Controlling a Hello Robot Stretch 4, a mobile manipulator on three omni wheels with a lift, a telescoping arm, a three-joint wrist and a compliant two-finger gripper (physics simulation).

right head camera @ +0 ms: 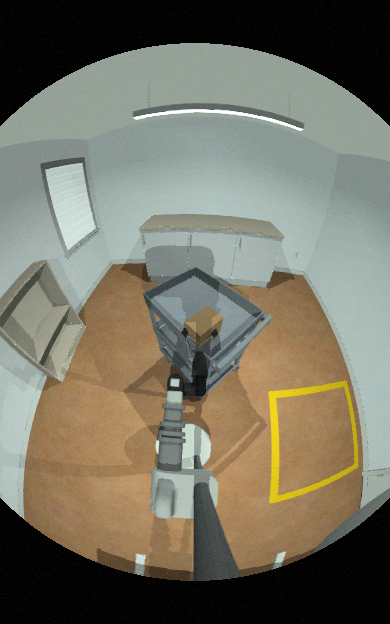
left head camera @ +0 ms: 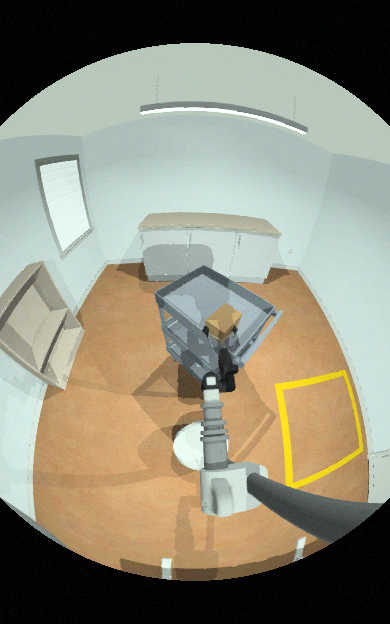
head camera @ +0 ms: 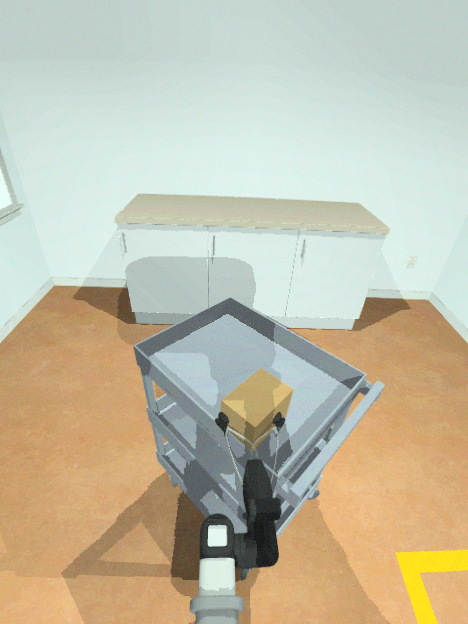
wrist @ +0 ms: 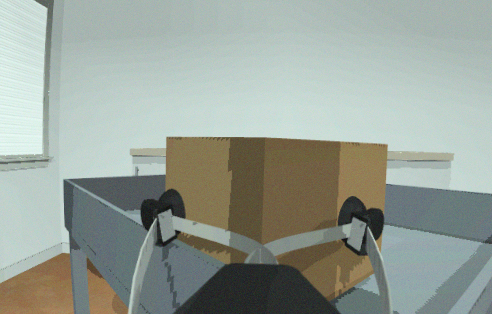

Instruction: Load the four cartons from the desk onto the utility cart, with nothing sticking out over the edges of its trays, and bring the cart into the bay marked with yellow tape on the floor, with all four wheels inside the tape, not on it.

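Places are measured from the robot's base along level axes (x left, y ahead, z down), in metres.
Pixels of known places: robot's base at its link origin: (right head camera: 184,445) (left head camera: 199,444).
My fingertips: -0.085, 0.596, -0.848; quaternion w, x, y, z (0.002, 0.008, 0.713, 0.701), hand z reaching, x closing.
Note:
Ahead of a thing's pixels: the offset from my fingertips to its top centre, as dx, dy, dz. "spot": to the spot under its first point.
A brown carton @(-0.018, +0.015, -0.059) (head camera: 259,398) (left head camera: 223,320) (right head camera: 203,322) (wrist: 300,190) is held corner-on at the near side of the grey utility cart's (head camera: 312,349) (left head camera: 240,289) (right head camera: 230,292) (wrist: 100,225) top tray. My gripper (head camera: 250,420) (left head camera: 220,331) (right head camera: 200,332) (wrist: 261,211) is shut on it, one fingertip on each side of the near corner. The near tray wall hides part of the carton's lower edge in the wrist view; I cannot tell whether it touches the tray floor. The yellow tape bay (head camera: 433,560) (left head camera: 285,435) (right head camera: 274,445) lies right of the cart. The desk and other cartons do not show.
A low white cabinet @(spot: -0.147, +1.442, +0.343) (head camera: 251,272) (left head camera: 212,250) (right head camera: 212,252) with a beige top stands against the back wall behind the cart. An open beige shelf unit @(spot: +1.499, +0.313, +0.812) (left head camera: 74,345) (right head camera: 75,340) stands along the left wall. The cart stands turned, its push handle @(spot: -0.234, -0.063, +0.011) (head camera: 342,435) at the right.

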